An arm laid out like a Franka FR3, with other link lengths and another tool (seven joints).
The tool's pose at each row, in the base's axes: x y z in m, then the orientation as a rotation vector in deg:
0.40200, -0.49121, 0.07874, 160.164, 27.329, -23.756
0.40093, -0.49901, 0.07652, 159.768, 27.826, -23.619
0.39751, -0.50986, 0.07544, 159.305, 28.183, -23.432
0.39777, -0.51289, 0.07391, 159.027, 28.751, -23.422
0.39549, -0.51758, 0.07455, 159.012, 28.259, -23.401
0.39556, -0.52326, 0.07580, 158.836, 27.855, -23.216
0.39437, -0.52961, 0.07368, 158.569, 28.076, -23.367
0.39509, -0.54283, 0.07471, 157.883, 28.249, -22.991
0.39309, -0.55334, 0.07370, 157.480, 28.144, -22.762
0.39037, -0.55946, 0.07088, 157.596, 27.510, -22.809
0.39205, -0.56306, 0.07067, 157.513, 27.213, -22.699
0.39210, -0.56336, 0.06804, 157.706, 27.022, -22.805
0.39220, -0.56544, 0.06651, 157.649, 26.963, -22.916
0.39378, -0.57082, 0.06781, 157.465, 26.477, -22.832
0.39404, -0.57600, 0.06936, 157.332, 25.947, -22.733
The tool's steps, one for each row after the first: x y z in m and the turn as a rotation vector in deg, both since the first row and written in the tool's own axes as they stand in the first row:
-0.00243, 0.00621, 0.00473, -0.387, 0.051, -0.322
-0.00820, 0.01461, 0.00991, -0.856, 0.102, -0.543
-0.00832, 0.01712, 0.01221, -1.094, 0.109, -0.933
-0.01190, 0.02070, 0.01361, -1.140, 0.059, -0.589
-0.01383, 0.02615, 0.01422, -1.374, 0.088, -0.286
-0.01599, 0.03103, 0.01844, -1.581, -0.049, -0.454
-0.01936, 0.04351, 0.02146, -2.318, 0.049, -0.526
-0.02378, 0.05212, 0.02614, -2.764, 0.087, -0.423
-0.02704, 0.05609, 0.03128, -2.675, 0.008, 0.014
-0.02646, 0.05991, 0.03221, -2.795, 0.024, 0.234
-0.02565, 0.05963, 0.03471, -2.594, -0.022, 0.353
-0.02565, 0.06122, 0.03675, -2.625, -0.116, 0.383
-0.02614, 0.06695, 0.03687, -2.843, -0.165, 0.734
-0.02785, 0.07208, 0.03700, -3.017, -0.196, 1.118

